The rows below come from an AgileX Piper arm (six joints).
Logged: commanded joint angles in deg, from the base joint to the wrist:
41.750 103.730 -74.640 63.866 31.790 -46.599
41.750 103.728 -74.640 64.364 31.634 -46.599
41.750 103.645 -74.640 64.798 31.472 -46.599
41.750 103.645 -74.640 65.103 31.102 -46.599
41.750 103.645 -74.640 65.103 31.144 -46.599
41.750 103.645 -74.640 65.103 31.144 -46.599
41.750 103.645 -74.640 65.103 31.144 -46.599
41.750 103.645 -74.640 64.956 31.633 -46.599
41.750 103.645 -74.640 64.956 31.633 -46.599
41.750 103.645 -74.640 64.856 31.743 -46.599
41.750 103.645 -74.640 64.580 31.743 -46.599
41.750 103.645 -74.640 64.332 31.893 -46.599
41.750 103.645 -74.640 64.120 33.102 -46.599
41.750 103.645 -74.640 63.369 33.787 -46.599
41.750 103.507 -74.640 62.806 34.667 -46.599
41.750 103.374 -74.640 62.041 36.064 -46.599
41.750 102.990 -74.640 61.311 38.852 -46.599
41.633 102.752 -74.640 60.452 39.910 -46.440
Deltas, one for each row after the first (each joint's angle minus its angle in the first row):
0.000 -0.002 0.000 0.498 -0.156 0.000
0.000 -0.085 0.000 0.932 -0.318 0.000
0.000 -0.085 0.000 1.237 -0.688 0.000
0.000 -0.085 0.000 1.237 -0.646 0.000
0.000 -0.085 0.000 1.237 -0.646 0.000
0.000 -0.085 0.000 1.237 -0.646 0.000
0.000 -0.085 0.000 1.090 -0.157 0.000
0.000 -0.085 0.000 1.090 -0.157 0.000
0.000 -0.085 0.000 0.990 -0.047 0.000
0.000 -0.085 0.000 0.714 -0.047 0.000
0.000 -0.085 0.000 0.466 0.103 0.000
0.000 -0.085 0.000 0.254 1.312 0.000
0.000 -0.085 0.000 -0.497 1.997 0.000
0.000 -0.223 0.000 -1.060 2.877 0.000
0.000 -0.356 0.000 -1.825 4.274 0.000
0.000 -0.740 0.000 -2.555 7.062 0.000
-0.117 -0.978 0.000 -3.414 8.120 0.159

